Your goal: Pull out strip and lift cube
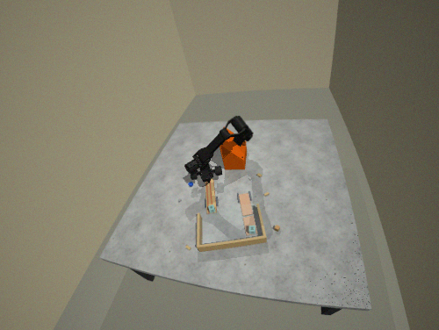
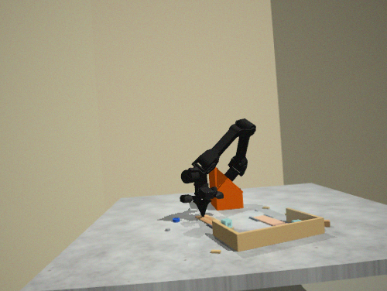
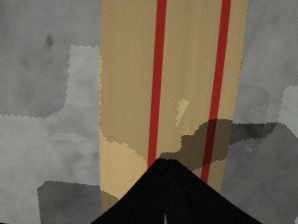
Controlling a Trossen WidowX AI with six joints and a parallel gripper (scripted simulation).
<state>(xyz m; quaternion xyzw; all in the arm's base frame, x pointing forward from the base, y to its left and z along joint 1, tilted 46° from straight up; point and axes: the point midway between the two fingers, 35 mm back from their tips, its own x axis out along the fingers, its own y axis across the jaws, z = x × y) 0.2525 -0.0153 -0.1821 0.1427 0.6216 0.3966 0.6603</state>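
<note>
My gripper tip is 3 cm short of the small blue object and 12 cm to the left of it. Also, from my gripper tip: grey bit (16 cm ahead, 14 cm to the right); strip (13 cm ahead, 26 cm to the left).
</note>
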